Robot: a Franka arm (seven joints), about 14 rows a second.
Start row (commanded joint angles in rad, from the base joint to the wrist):
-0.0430 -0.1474 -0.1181 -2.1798 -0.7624 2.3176 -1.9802
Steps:
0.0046 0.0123 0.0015 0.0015 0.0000 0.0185 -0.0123
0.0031 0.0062 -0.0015 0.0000 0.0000 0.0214 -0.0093
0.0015 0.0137 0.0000 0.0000 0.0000 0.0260 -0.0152
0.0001 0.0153 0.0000 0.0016 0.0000 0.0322 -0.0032
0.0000 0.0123 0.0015 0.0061 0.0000 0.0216 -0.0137
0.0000 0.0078 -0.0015 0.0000 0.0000 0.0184 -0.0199
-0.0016 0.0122 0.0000 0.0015 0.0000 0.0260 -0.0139
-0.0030 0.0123 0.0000 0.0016 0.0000 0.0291 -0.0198
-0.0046 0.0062 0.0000 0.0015 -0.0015 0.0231 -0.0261
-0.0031 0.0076 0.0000 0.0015 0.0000 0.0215 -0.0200
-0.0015 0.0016 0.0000 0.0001 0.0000 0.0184 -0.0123
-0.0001 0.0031 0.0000 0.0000 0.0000 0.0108 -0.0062
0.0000 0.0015 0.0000 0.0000 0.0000 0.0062 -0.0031
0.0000 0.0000 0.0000 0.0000 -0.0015 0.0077 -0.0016
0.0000 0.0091 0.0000 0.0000 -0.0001 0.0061 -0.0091
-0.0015 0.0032 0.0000 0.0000 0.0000 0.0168 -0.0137
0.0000 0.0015 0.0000 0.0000 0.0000 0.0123 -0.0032
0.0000 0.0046 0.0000 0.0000 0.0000 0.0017 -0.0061
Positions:
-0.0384 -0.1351 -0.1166 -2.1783 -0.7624 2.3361 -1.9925
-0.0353 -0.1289 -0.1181 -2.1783 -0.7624 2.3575 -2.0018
-0.0338 -0.1152 -0.1181 -2.1783 -0.7624 2.3835 -2.0170
-0.0337 -0.0999 -0.1181 -2.1767 -0.7624 2.4157 -2.0202
-0.0337 -0.0876 -0.1166 -2.1706 -0.7624 2.4373 -2.0339
-0.0337 -0.0798 -0.1181 -2.1706 -0.7624 2.4557 -2.0538
-0.0353 -0.0676 -0.1181 -2.1691 -0.7624 2.4817 -2.0677
-0.0383 -0.0553 -0.1181 -2.1675 -0.7624 2.5108 -2.0875
-0.0429 -0.0491 -0.1181 -2.1660 -0.7639 2.5339 -2.1136
-0.0460 -0.0415 -0.1181 -2.1645 -0.7639 2.5554 -2.1336
-0.0475 -0.0399 -0.1181 -2.1644 -0.7639 2.5738 -2.1459
-0.0476 -0.0368 -0.1181 -2.1644 -0.7639 2.5846 -2.1521
-0.0476 -0.0353 -0.1181 -2.1644 -0.7639 2.5908 -2.1552
-0.0476 -0.0353 -0.1181 -2.1644 -0.7654 2.5985 -2.1568
-0.0476 -0.0262 -0.1181 -2.1644 -0.7655 2.6046 -2.1659
-0.0491 -0.0230 -0.1181 -2.1644 -0.7655 2.6214 -2.1796
-0.0491 -0.0215 -0.1181 -2.1644 -0.7655 2.6337 -2.1828
-0.0491 -0.0169 -0.1181 -2.1644 -0.7655 2.6354 -2.1889

